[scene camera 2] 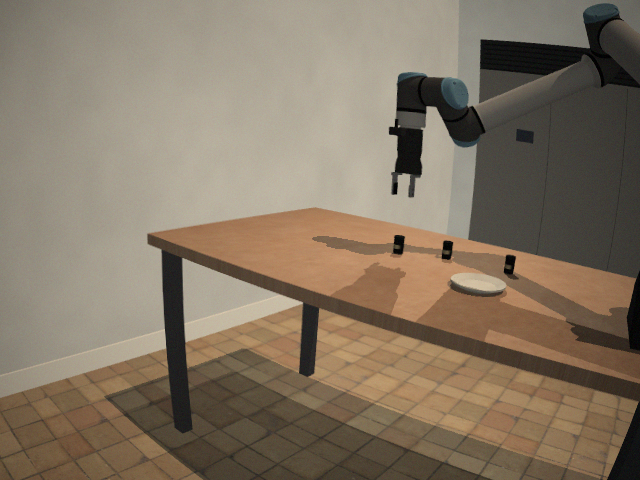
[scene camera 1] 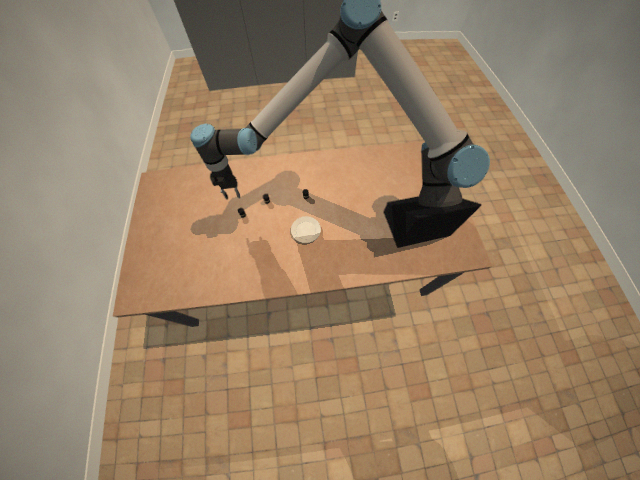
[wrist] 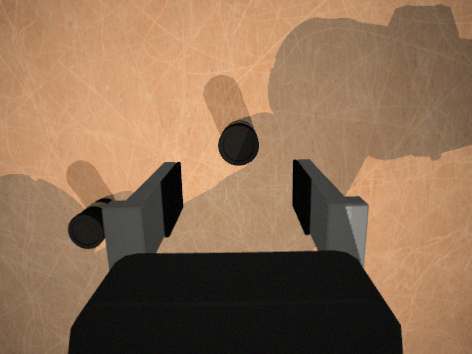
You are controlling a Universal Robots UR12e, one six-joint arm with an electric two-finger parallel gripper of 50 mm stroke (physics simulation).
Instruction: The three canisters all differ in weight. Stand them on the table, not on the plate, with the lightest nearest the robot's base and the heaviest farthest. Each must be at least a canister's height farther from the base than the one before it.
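Where they show: gripper, fingertip midpoint: (scene camera 2: 402,195) (scene camera 1: 233,197) (wrist: 237,184); arm's base, link origin: (scene camera 1: 439,201).
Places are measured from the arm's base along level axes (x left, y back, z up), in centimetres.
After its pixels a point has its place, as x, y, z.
Note:
Three black canisters stand upright and apart on the table. The one farthest from the base (scene camera 1: 241,212) {-21.7, -92.8, -14.2} (scene camera 2: 398,244) {-21.5, -92.5, -16.2} (wrist: 238,144) {-22.9, -93.1, -14.2} shows ahead of the fingers in the wrist view. The middle one (scene camera 1: 266,198) {-27.5, -79.2, -14.3} (scene camera 2: 447,249) {-27.5, -78.9, -16.1} (wrist: 87,230) {-28.8, -79.6, -14.2} is partly hidden by the left finger in the wrist view. The one nearest the base (scene camera 1: 305,193) {-26.4, -58.7, -14.3} (scene camera 2: 509,264) {-26.0, -58.2, -16.3} does not show in the wrist view. My gripper (scene camera 1: 232,196) {-22.8, -93.3, -2.2} (scene camera 2: 402,194) {-22.8, -93.3, -2.2} (wrist: 237,184) {-22.8, -93.3, -2.2} is open and empty, pointing down, well above the table near the farthest canister. The canisters' weights cannot be seen.
The white plate (scene camera 1: 306,227) {-8.7, -61.6, -18.7} (scene camera 2: 477,283) {-8.8, -62.9, -18.7} lies on the table (scene camera 1: 170,268) {-0.4, -131.3, -19.2} (scene camera 2: 232,232) {-4.7, -142.1, -19.2}, nearer the front edge than the canisters. The robot's black base mount (scene camera 1: 426,222) {11.4, -13.2, 4.6} stands at the right end in scene camera 1. Arm shadows cross the table top.

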